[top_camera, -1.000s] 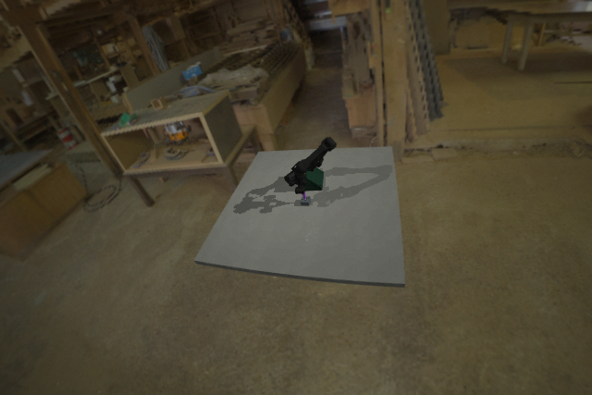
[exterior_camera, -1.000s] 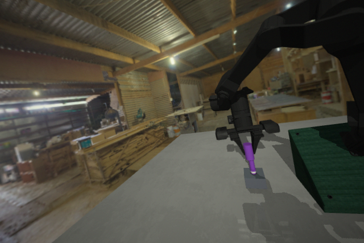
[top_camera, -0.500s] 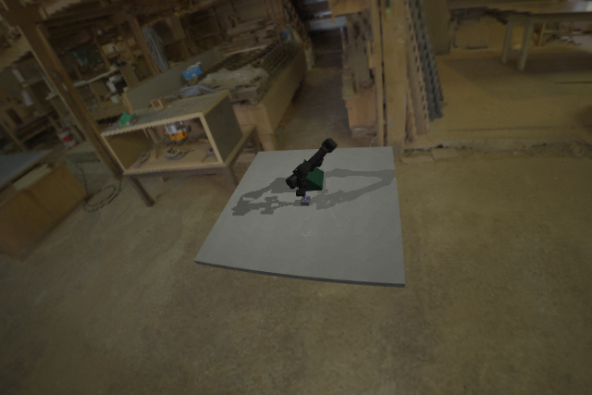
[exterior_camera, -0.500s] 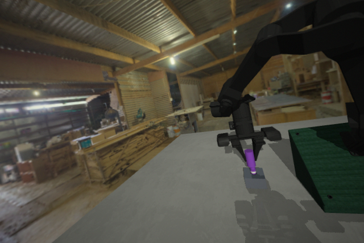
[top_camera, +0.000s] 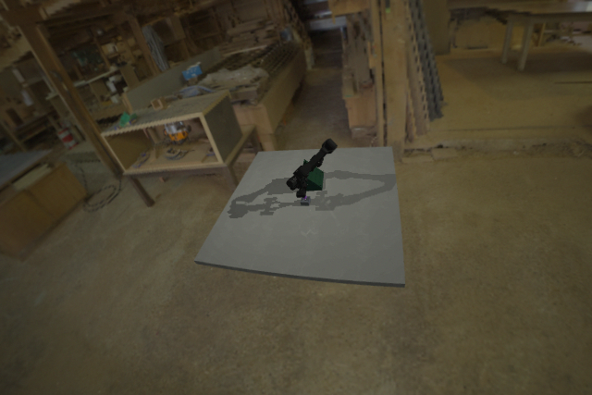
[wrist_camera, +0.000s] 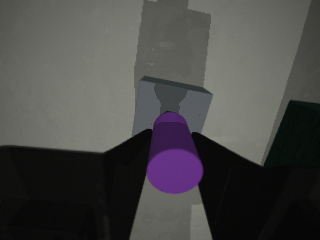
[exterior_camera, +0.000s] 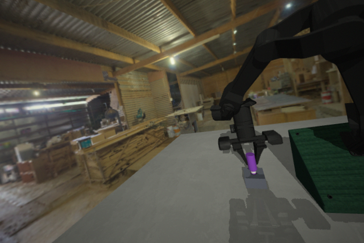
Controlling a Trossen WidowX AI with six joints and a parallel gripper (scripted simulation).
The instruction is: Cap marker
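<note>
My gripper tip is 1 cm below the purple marker cap. Round my gripper tip: grey holder block (5 cm below).
</note>
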